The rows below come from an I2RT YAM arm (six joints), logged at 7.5 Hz.
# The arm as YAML. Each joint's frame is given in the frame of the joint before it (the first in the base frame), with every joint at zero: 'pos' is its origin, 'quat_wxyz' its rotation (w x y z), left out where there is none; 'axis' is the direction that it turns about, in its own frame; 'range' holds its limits. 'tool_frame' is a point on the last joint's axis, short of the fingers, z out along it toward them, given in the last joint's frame.
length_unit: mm
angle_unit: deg
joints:
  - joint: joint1
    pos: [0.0, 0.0, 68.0]
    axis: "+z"
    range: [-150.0, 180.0]
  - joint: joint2
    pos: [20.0, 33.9, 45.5]
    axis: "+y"
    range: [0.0, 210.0]
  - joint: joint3
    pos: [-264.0, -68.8, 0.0]
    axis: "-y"
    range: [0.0, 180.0]
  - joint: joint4
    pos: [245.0, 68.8, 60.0]
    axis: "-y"
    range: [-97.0, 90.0]
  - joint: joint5
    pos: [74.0, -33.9, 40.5]
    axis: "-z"
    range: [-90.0, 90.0]
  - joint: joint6
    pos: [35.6, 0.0, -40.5]
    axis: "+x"
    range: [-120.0, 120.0]
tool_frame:
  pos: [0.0, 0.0, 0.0]
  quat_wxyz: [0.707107, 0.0, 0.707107, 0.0]
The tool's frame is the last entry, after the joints.
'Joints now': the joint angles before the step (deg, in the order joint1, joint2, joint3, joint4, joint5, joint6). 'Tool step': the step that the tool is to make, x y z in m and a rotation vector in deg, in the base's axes. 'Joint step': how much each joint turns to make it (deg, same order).
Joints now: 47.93, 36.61, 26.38, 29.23, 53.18, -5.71
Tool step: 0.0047, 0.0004, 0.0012, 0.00, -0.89, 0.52
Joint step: -1.50, 1.19, 0.20, 1.53, -2.12, 0.08
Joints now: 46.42, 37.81, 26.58, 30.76, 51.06, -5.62
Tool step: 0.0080, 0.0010, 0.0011, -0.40, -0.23, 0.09
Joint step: -2.14, 2.03, 0.73, 0.81, -2.25, 0.49
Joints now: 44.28, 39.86, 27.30, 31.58, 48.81, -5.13
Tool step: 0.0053, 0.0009, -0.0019, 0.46, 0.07, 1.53
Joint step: -1.44, 1.10, 0.13, -0.19, -2.70, 1.93
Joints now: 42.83, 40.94, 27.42, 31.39, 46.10, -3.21
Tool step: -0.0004, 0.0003, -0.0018, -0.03, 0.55, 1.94
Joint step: -0.11, -0.50, -0.05, -1.82, -1.85, 1.34
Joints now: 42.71, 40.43, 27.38, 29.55, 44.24, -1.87
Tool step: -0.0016, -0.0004, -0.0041, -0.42, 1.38, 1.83
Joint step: 0.03, -1.05, -0.29, -3.09, -1.57, 1.49
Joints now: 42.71, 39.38, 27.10, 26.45, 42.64, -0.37
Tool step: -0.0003, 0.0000, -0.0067, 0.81, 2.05, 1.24
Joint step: -0.06, -0.57, -0.49, -3.06, -0.84, 3.00
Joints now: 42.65, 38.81, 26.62, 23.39, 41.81, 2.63
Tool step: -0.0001, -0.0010, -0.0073, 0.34, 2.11, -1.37
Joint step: 0.03, -0.31, -0.66, -2.27, 1.67, 1.92
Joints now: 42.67, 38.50, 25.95, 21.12, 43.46, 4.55
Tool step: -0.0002, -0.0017, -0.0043, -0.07, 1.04, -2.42
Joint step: -0.01, -0.18, -0.54, -0.76, 2.48, 0.44
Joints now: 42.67, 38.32, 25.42, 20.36, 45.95, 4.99
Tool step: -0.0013, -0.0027, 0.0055, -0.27, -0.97, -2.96
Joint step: 0.03, -0.34, 0.49, 1.10, 2.83, -1.90
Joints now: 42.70, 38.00, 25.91, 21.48, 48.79, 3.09
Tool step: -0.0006, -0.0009, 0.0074, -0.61, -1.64, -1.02
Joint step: 0.01, 0.09, 0.65, 2.22, 0.72, -2.64
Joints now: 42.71, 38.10, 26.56, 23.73, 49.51, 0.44
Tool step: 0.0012, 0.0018, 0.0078, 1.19, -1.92, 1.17
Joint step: 0.00, 0.87, 1.00, 2.25, -1.24, -0.22
